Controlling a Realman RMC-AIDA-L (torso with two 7-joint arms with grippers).
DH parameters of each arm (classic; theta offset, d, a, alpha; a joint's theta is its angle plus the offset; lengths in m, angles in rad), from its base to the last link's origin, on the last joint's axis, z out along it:
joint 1: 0 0.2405 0 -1.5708
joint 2: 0 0 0 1.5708
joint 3: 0 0.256 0 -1.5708
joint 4: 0 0 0 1.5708
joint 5: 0 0.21 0 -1.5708
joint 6: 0 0 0 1.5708
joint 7: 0 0.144 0 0
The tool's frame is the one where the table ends.
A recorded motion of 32 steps. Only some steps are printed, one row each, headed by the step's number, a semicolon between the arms.
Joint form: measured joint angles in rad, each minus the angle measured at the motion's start. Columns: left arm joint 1, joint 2, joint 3, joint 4, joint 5, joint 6, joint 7; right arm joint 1, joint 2, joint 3, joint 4, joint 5, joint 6, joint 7.
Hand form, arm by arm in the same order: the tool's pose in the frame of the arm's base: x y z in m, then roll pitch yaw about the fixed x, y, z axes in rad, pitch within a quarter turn. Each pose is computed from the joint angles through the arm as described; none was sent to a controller.
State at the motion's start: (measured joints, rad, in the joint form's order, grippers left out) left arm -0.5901 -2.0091 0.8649 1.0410 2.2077 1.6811 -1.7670; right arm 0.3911 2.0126 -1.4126 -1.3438 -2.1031 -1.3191 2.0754
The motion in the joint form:
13: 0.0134 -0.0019 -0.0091 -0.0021 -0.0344 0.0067 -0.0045; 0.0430 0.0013 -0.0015 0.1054 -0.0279 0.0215 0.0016
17: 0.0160 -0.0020 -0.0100 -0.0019 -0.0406 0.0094 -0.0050; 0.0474 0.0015 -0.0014 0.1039 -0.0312 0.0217 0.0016
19: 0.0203 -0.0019 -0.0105 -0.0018 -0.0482 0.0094 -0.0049; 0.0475 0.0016 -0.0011 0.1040 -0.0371 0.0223 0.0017
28: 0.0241 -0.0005 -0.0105 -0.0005 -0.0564 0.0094 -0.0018; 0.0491 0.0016 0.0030 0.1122 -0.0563 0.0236 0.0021
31: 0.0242 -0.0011 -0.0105 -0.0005 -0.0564 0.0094 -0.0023; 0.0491 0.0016 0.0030 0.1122 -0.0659 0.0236 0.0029
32: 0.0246 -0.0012 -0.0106 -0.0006 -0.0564 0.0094 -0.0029; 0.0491 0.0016 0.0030 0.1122 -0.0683 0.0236 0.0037
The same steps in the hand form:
13: -0.2252 0.3516 0.0538 -2.9912 -0.1978 0.3948; 0.2057 0.3455 -0.0090 -2.8638 0.0468 -0.4188
17: -0.2252 0.3509 0.0540 -2.9943 -0.2039 0.3965; 0.2043 0.3465 -0.0088 -2.8616 0.0445 -0.4130
19: -0.2257 0.3502 0.0543 -2.9950 -0.2114 0.3988; 0.2050 0.3467 -0.0087 -2.8582 0.0399 -0.4129
28: -0.2260 0.3498 0.0552 -2.9933 -0.2178 0.3959; 0.2092 0.3474 -0.0084 -2.8490 0.0247 -0.4202
31: -0.2259 0.3497 0.0550 -2.9939 -0.2182 0.3966; 0.2105 0.3475 -0.0083 -2.8445 0.0164 -0.4208
32: -0.2261 0.3496 0.0550 -2.9942 -0.2184 0.3977; 0.2108 0.3475 -0.0082 -2.8434 0.0145 -0.4216

